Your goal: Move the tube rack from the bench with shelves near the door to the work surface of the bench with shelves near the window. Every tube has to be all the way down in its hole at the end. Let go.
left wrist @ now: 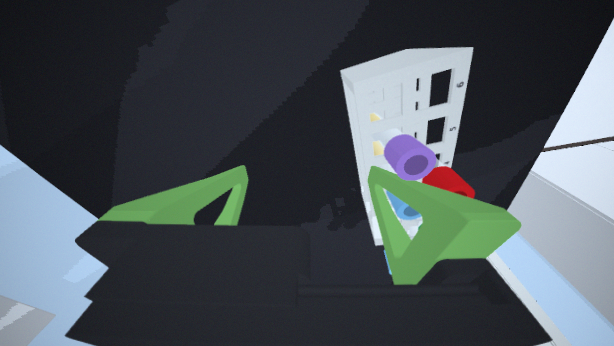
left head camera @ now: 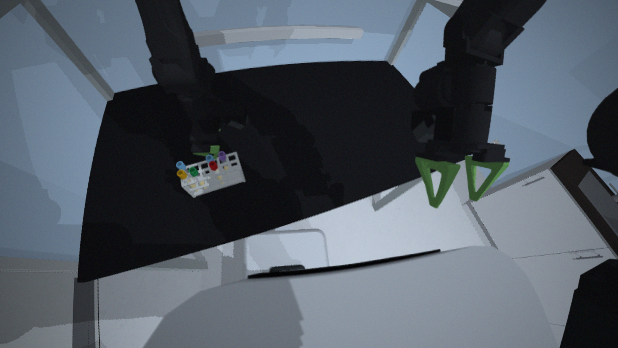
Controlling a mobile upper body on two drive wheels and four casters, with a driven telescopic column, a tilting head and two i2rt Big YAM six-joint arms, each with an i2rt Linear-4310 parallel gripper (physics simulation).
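Frame: origin at the left arm's base, x right, y back, z down, level; metres.
Seen in the pictures: left gripper, fingertip midpoint: (left wrist: 307,172) (left head camera: 216,144); right gripper, fingertip midpoint: (left head camera: 454,203).
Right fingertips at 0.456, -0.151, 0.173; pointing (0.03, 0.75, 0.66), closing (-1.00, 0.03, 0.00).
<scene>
A point is followed by its place in that frame, as x, y, z.
The white tube rack (left head camera: 234,179) {0.048, -0.355, 0.482} (left wrist: 410,61) {0.073, -0.377, 0.425} stands on the black bench top (left head camera: 145,232) {-0.208, -0.198, 0.496}. Its tubes have purple (left head camera: 222,156) {0.034, -0.373, 0.378} (left wrist: 407,152) {0.038, -0.386, 0.377}, red (left head camera: 213,165) {0.015, -0.345, 0.376} (left wrist: 444,180) {0.018, -0.356, 0.384}, light blue (left head camera: 180,165) {-0.074, -0.348, 0.377}, green (left head camera: 193,171) {-0.035, -0.328, 0.376} and yellow-orange (left head camera: 181,174) {-0.065, -0.321, 0.376} caps; another light blue cap (left head camera: 210,158) {0.003, -0.367, 0.377} (left wrist: 401,206) {0.003, -0.377, 0.376} is near the purple one. Whether the tubes are fully down cannot be told. My left gripper (left head camera: 208,151) {0.001, -0.436, 0.409} (left wrist: 307,172) {0.001, -0.436, 0.409} is open and empty at the rack's far side; its right finger in the wrist view overlaps the rack. My right gripper (left head camera: 455,201) {0.456, -0.151, 0.173} is open and empty, away from the rack.
A pale bar (left head camera: 280,34) {0.193, -0.962, 0.323} runs behind the bench, with grey posts (left head camera: 65,45) {-0.543, -0.754, 0.254} (left head camera: 407,32) {0.884, -1.138, 0.285} at its back corners. White cabinets (left head camera: 535,210) {2.095, -0.177, 0.797} stand at the right. The robot's pale body (left head camera: 350,305) {0.205, -0.073, 0.040} is at the bottom of the head view.
</scene>
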